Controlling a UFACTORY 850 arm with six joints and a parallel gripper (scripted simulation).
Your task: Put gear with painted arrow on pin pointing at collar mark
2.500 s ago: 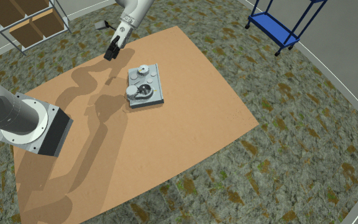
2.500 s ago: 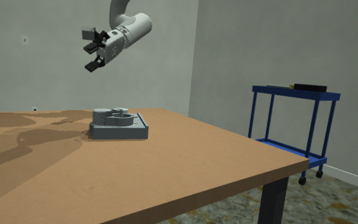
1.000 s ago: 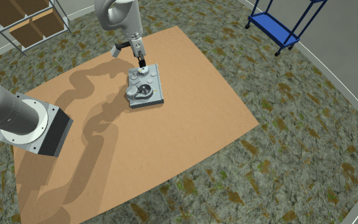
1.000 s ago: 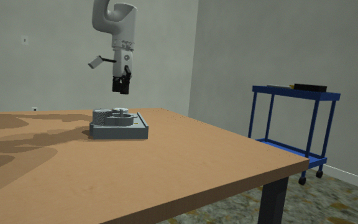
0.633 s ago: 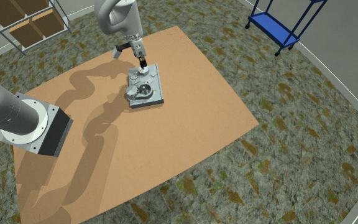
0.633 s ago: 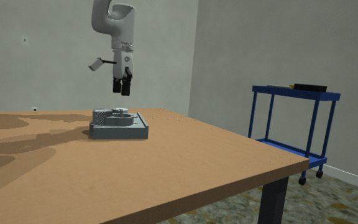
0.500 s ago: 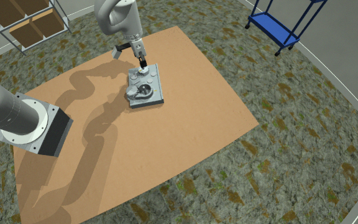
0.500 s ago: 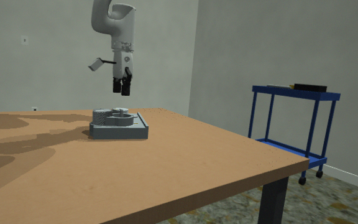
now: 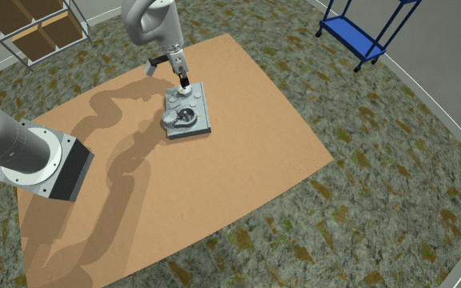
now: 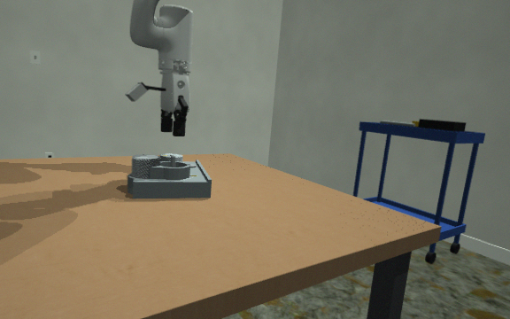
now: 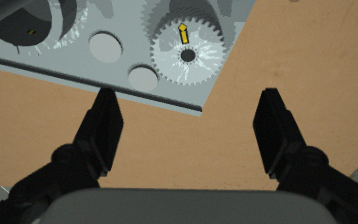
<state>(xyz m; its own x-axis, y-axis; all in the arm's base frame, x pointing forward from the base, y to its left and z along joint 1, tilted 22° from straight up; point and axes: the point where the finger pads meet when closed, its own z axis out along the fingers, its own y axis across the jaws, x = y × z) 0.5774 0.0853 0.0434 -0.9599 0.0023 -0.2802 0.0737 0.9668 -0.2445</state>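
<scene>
The loose gear lies 80 mm below my hand. Also, from my hand: grey pin (90 mm below, 80 mm behind, 50 mm to the right).
</scene>
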